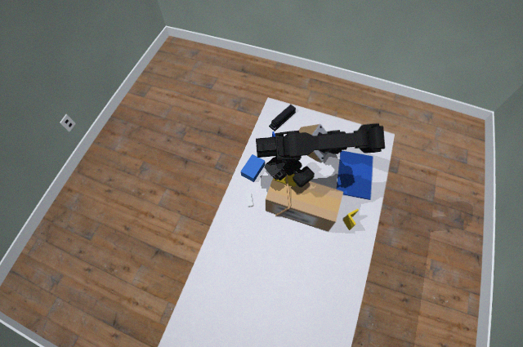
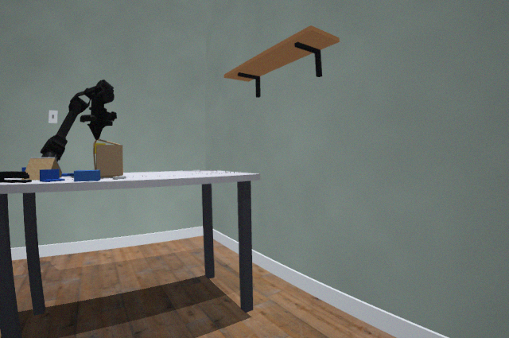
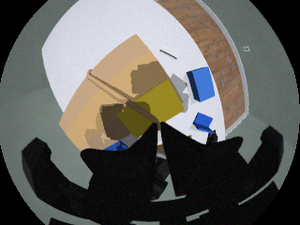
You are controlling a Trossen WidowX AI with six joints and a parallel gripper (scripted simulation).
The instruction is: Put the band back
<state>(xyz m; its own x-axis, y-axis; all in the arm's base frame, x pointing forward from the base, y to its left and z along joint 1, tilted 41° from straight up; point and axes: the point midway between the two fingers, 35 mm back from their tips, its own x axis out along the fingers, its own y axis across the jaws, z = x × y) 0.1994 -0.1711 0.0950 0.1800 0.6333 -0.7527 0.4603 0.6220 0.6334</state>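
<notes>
Now: the yellow corner guard 10 mm ahead of my hand and 60 mm below it. The rest, counted from my hand: brown carton (50 mm ahead, 90 mm to the left, 130 mm below); small white piece (100 mm ahead, 110 mm to the right, 200 mm below); blue block (30 mm behind, 150 mm to the right, 190 mm below).
</notes>
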